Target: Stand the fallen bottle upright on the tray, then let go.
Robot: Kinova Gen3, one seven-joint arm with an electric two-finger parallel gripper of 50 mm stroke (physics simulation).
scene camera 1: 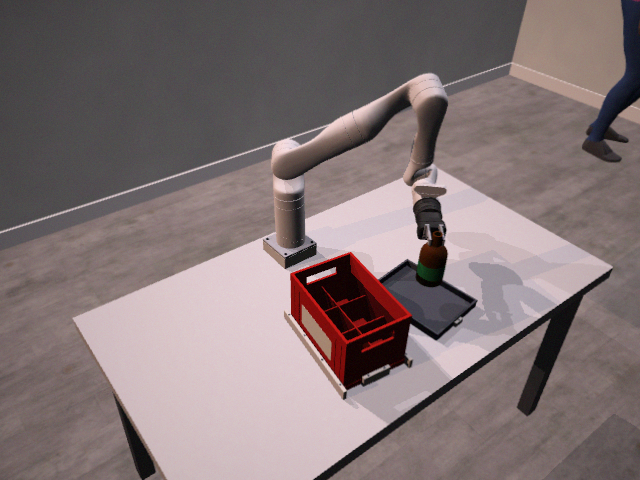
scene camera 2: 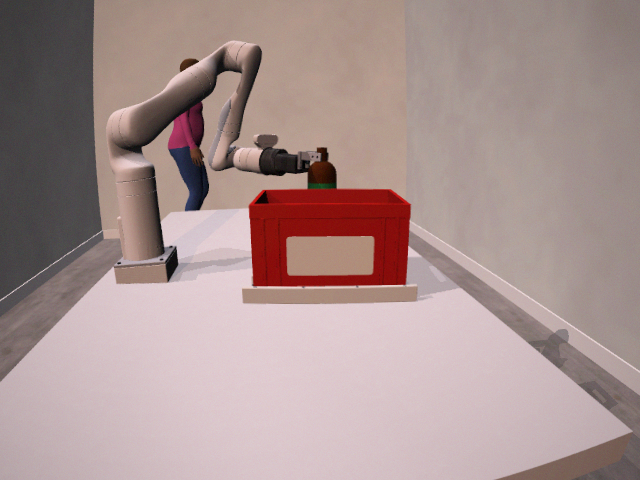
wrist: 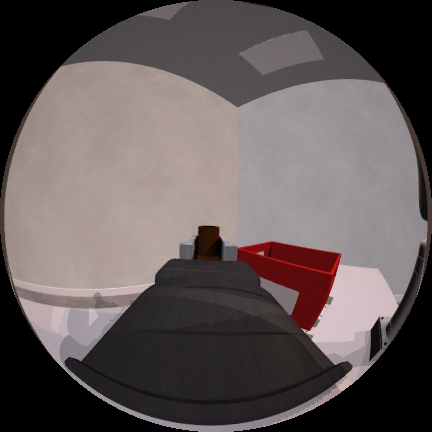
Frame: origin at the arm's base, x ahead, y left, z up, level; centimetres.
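Where they show: gripper, fingertip midpoint: (scene camera 1: 436, 243) (scene camera 2: 324, 157) (wrist: 207, 243); arm's base, link origin: (scene camera 1: 290, 239) (scene camera 2: 145, 254).
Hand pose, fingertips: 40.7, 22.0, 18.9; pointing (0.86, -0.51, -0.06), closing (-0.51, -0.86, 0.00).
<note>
Each offset is from my fingertips to the centre of the thing, as dx, dy, dz. "*": to the spot under its first point. Level surfaces: height alone.
The brown bottle @(-0.7, +0.4, -5.3) (scene camera 1: 432, 256) (scene camera 2: 322, 175) (wrist: 208, 242) with a green label is upright, neck up. My gripper (scene camera 1: 435, 235) (scene camera 2: 317, 156) (wrist: 207, 243) lies about level and is shut on the bottle's neck, one finger on each side. In the first scene view the bottle's base overlaps the far right rim of the dark tray @(* +4.1, +1.7, -22.9) (scene camera 1: 438, 312) and appears to hang above it, with shadow on the tray apart from the base. The crate hides the bottle's lower part and the tray in the second scene view. The tray does not show in the wrist view.
A red crate @(+0.2, -27.0, -14.6) (scene camera 1: 316, 310) (scene camera 2: 330, 222) (wrist: 300, 280) with inner dividers stands beside the tray, between light rails @(+0.2, -36.9, -21.9) (scene camera 1: 315, 356) (scene camera 2: 329, 294) on the white table @(dz -23.4) (scene camera 1: 206, 351) (scene camera 2: 310, 387). The arm's base (scene camera 1: 289, 252) (scene camera 2: 144, 268) is behind the crate. A person (scene camera 1: 615, 98) (scene camera 2: 190, 139) stands beyond the table.
</note>
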